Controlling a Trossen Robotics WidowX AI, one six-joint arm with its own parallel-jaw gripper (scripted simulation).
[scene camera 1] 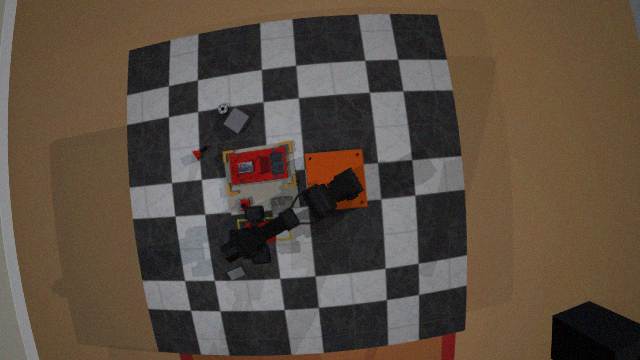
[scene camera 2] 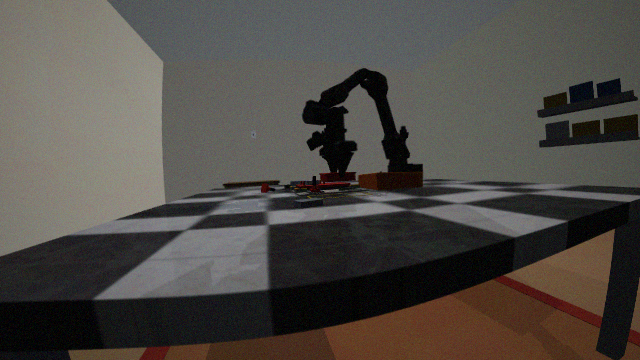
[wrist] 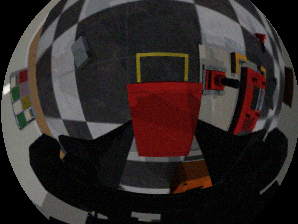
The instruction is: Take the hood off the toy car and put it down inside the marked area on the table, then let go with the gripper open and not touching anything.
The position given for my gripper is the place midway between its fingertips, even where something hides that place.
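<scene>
My gripper point(scene camera 2: 337, 177) is carrying a hood point(wrist: 164, 114).
</scene>
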